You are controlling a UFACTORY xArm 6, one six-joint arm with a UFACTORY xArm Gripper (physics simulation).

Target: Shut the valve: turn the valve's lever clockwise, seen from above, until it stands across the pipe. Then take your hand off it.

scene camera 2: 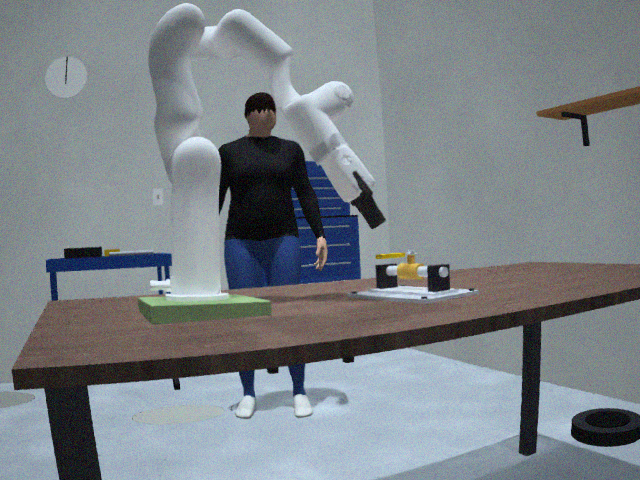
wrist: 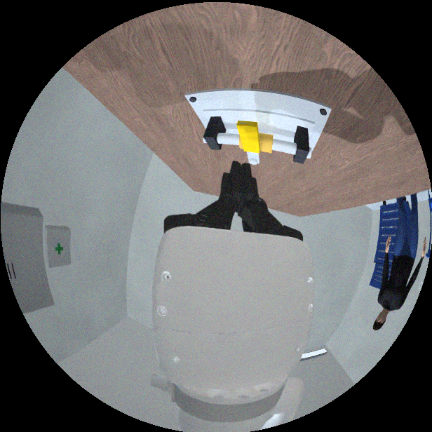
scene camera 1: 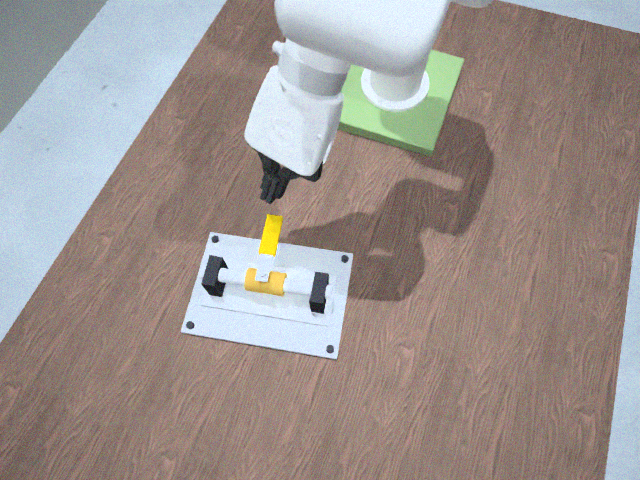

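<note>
The valve's yellow lever (scene camera 1: pixel 270 235) (scene camera 2: pixel 390 255) (wrist: pixel 248 136) stands across the pipe (scene camera 1: pixel 299 283) (wrist: pixel 284 146), pointing toward the robot's base side. The orange valve body (scene camera 1: pixel 265 282) (scene camera 2: pixel 409 271) (wrist: pixel 266 143) sits on the pipe between two black supports. My gripper (scene camera 1: pixel 268 198) (scene camera 2: pixel 377 224) (wrist: pixel 237 172) is shut and empty. It is above the table, on the base side of the lever's free end, and a gap shows between the fingertips and the lever in the scene views.
The pale base plate (scene camera 1: pixel 258 330) (scene camera 2: pixel 449 295) (wrist: pixel 240 104) lies on the wooden table (scene camera 1: pixel 465 361) (scene camera 2: pixel 310 330). The black supports (scene camera 1: pixel 214 276) (scene camera 1: pixel 319 292) rise from the plate at the pipe's ends. The arm stands on a green block (scene camera 1: pixel 387 133) (scene camera 2: pixel 206 311). A person (scene camera 2: pixel 262 191) stands behind the table.
</note>
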